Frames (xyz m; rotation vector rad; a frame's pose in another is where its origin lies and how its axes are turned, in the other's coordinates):
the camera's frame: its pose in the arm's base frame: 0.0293 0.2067 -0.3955 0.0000 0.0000 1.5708
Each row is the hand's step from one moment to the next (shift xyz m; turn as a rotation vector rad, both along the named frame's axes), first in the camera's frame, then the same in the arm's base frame.
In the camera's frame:
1: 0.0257 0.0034 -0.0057 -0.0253 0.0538 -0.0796
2: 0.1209 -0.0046 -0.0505 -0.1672 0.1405 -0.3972
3: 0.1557 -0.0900 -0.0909 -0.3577 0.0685 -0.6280
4: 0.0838 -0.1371 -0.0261 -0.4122 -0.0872 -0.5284
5: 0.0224 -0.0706 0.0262 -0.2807 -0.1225 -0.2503
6: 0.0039 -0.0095 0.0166 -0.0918 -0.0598 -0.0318
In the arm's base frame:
1: -0.0034 0.0257 -0.0057 -0.0538 -0.0253 -0.0796
2: 0.0046 0.1209 -0.0505 -0.1405 -0.1672 -0.3972
3: 0.0900 0.1557 -0.0909 -0.0685 -0.3577 -0.6280
4: 0.1371 0.0838 -0.0261 0.0872 -0.4122 -0.5284
5: 0.0706 0.0224 0.0262 0.1225 -0.2807 -0.2503
6: 0.0095 0.0039 0.0166 0.0598 -0.0918 -0.0318

